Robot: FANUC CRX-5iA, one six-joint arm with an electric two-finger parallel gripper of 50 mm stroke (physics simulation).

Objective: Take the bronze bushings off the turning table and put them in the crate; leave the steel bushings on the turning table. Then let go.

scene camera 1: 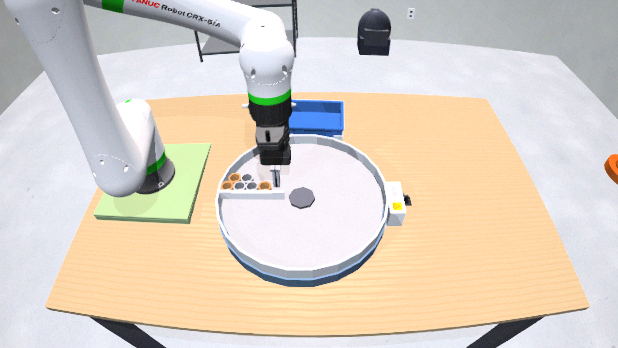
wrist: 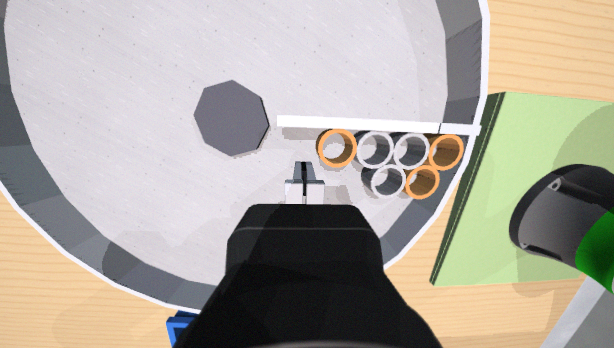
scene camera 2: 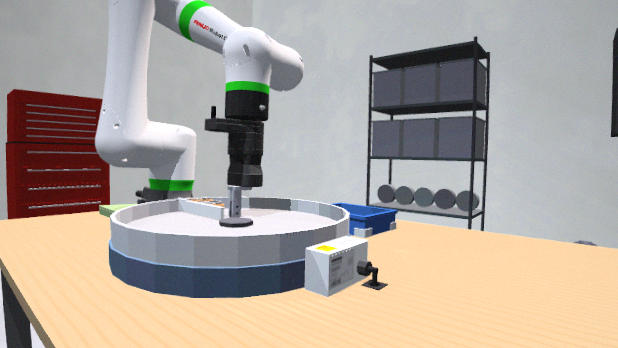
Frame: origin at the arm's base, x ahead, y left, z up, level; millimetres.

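Seen in the pictures: gripper, fingertip midpoint: (scene camera 1: 277,184) (wrist: 303,172) (scene camera 2: 234,217); arm's base, origin of the base link: (scene camera 1: 152,176) (wrist: 554,210).
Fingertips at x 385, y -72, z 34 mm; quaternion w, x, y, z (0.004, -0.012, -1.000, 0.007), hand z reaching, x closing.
Offsets run from my fingertips to a thing's top centre. "*": to the spot under its first point.
My gripper (scene camera 1: 277,185) (scene camera 2: 235,215) (wrist: 303,172) is shut and empty, pointing down over the turning table @(49 mm right, 63 mm ahead, 8 mm up) (scene camera 1: 300,240) (scene camera 2: 165,222) (wrist: 125,60), between its dark hub and the bushing group. Six upright bushings stand in two rows along the white divider. In the wrist view, the row at the divider has a bronze bushing @(27 mm right, 28 mm back, 25 mm up) (wrist: 320,148) nearest my fingers, two steel bushings @(25 mm right, 60 mm back, 25 mm up) (wrist: 375,133) @(24 mm right, 92 mm back, 25 mm up) (wrist: 411,133), then a bronze bushing @(23 mm right, 124 mm back, 25 mm up) (wrist: 446,151) by the rim. The second row has a steel bushing @(3 mm left, 75 mm back, 25 mm up) (wrist: 388,194) and a bronze bushing @(4 mm left, 108 mm back, 25 mm up) (wrist: 422,182). The blue crate @(298 mm left, 105 mm ahead, 3 mm down) (scene camera 1: 344,118) (scene camera 2: 372,220) (wrist: 171,327) is partly hidden by my arm.
The white divider @(* 49 mm right, 58 mm back, 14 mm up) (scene camera 1: 252,196) (scene camera 2: 202,209) (wrist: 360,121) and the raised rim enclose the bushings. The dark hub @(49 mm right, 63 mm ahead, 8 mm up) (scene camera 1: 302,198) (scene camera 2: 236,222) (wrist: 231,118) is at the turning table's centre. A white box @(* 43 mm right, 299 mm ahead, 5 mm up) (scene camera 1: 395,192) (scene camera 2: 317,272) stands outside the rim. The green base plate (scene camera 1: 150,206) (wrist: 480,240) lies beside the turning table.
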